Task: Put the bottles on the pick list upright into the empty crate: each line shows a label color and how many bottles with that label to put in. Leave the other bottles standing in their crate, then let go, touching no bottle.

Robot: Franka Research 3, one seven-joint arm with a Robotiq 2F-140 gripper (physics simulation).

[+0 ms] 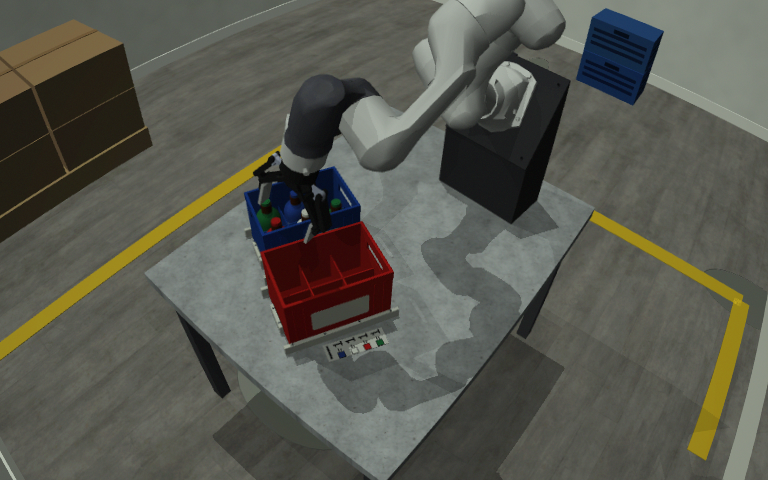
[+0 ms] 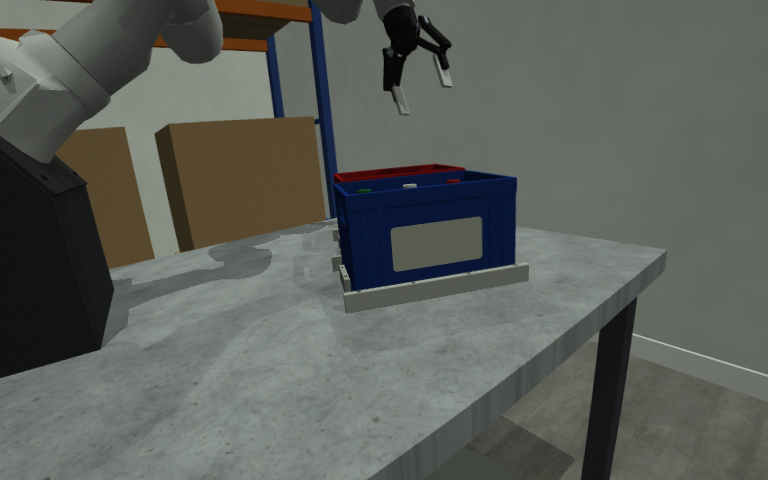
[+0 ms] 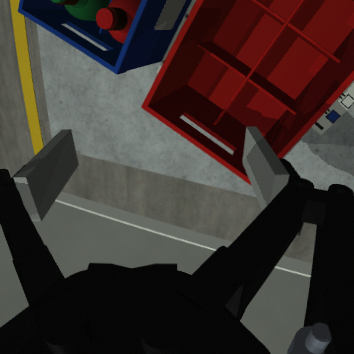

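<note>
The pick list (image 1: 356, 345) (image 3: 332, 116) shows one each of blue, white, red and green. The blue crate (image 1: 271, 241) (image 2: 362, 243) (image 3: 145, 52) holds a green bottle (image 1: 266, 219) (image 3: 86, 10), a red bottle (image 1: 275, 222) (image 3: 127, 22), a blue bottle (image 1: 292, 209), a white-capped bottle (image 1: 305, 214) (image 2: 409, 185) and another green-capped bottle (image 1: 335, 204) (image 2: 363, 191). The red crate (image 1: 384, 302) (image 2: 396, 171) (image 3: 170, 100) has dividers, and no bottle shows in its visible compartments. My gripper (image 1: 286, 215) (image 2: 425, 98) (image 3: 158, 145) is open and empty, high above the crates.
The crates stand in line within pale rails (image 1: 342, 332) (image 2: 436, 287) on the grey table (image 1: 226, 305) (image 2: 254, 367). The black arm pedestal (image 1: 481, 164) (image 2: 50, 271) stands at one end of the table. Stacked cartons (image 1: 84, 90) (image 2: 243, 181) stand beyond it.
</note>
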